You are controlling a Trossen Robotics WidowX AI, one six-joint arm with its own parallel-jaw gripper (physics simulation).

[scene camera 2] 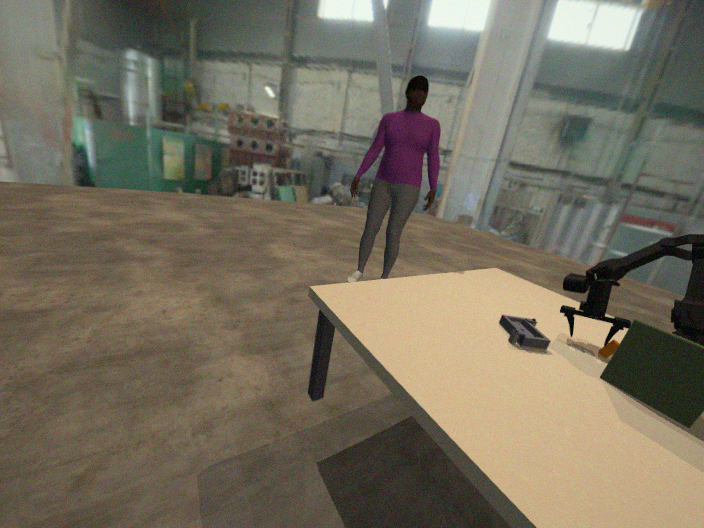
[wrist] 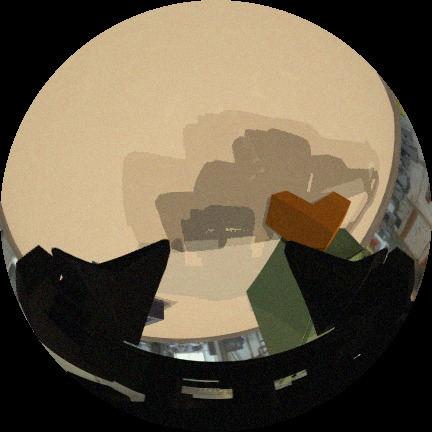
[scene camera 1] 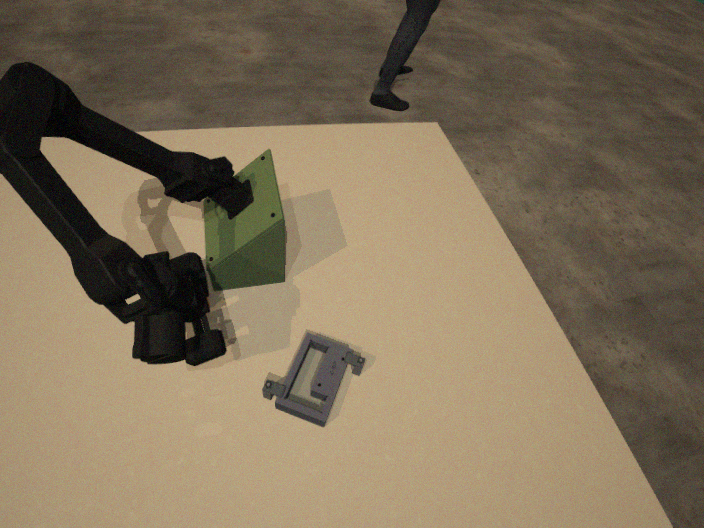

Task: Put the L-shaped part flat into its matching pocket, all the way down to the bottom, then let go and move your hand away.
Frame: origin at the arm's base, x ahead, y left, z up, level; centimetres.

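Seen in the pictures: gripper, fingertip midpoint: (scene camera 2: 587, 341) (wrist: 229, 247) (scene camera 1: 212, 318); arm's base, origin of the base link: (scene camera 2: 681, 354) (scene camera 1: 239, 199).
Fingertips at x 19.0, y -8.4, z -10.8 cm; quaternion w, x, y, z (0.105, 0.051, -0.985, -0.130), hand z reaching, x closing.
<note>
Offsets run from my fingertips to a thing's top centre. Level surfaces: height alone.
The L-shaped part @[dx -9.9, dy -2.9, dz +3.3 cm] (scene camera 2: 609, 348) (wrist: 307, 217) is orange and rests low beside the green wedge, near the right finger in the wrist view; in scene camera 1 it does not show. My gripper (scene camera 1: 203, 309) (scene camera 2: 589, 339) (wrist: 229, 247) is open and empty, pointing down above the table, with the part off to one side of the gap. The grey-purple pocket block @[dx +15.2, dy +16.1, dz +1.7 cm] (scene camera 1: 334, 369) (scene camera 2: 534, 342) (wrist: 157, 310) lies on the table apart from the gripper; its L-shaped pocket is empty. The left finger hides much of the block in the wrist view.
A green wedge (scene camera 1: 253, 255) (scene camera 2: 653, 369) (wrist: 280, 300) stands close to the gripper and the part. A second black limb (scene camera 1: 235, 198) reaches over its slanted face. The block has a small lug on either side. A person (scene camera 2: 406, 147) stands beyond the table @[dz -3.1 cm] (scene camera 2: 432, 323).
</note>
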